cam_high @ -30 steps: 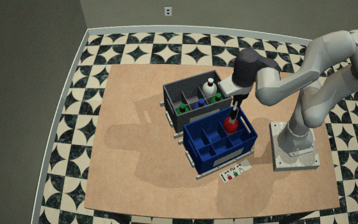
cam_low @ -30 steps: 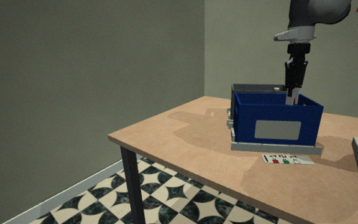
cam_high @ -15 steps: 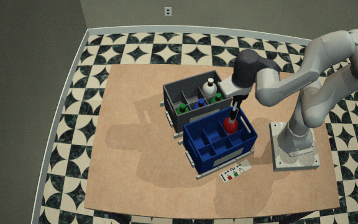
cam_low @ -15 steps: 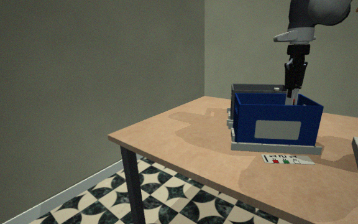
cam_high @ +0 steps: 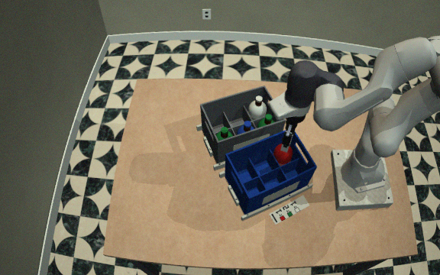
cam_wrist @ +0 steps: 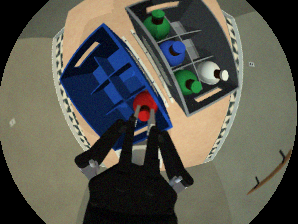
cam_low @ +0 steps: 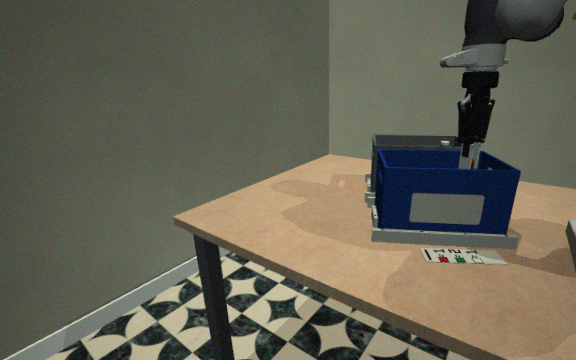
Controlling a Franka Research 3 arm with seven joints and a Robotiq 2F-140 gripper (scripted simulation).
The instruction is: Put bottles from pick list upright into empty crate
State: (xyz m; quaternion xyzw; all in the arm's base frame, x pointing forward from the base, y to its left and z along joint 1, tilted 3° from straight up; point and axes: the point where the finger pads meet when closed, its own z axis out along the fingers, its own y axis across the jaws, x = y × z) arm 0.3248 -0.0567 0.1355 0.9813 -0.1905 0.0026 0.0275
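My hand is 80 mm above the red bottle. From my hand the other things lie so: blue crate 90 mm below, 80 mm to the left, 60 mm ahead; grey crate 160 mm ahead, 130 mm to the right, 90 mm below; blue bottle 140 mm ahead, 80 mm to the right, 80 mm below.
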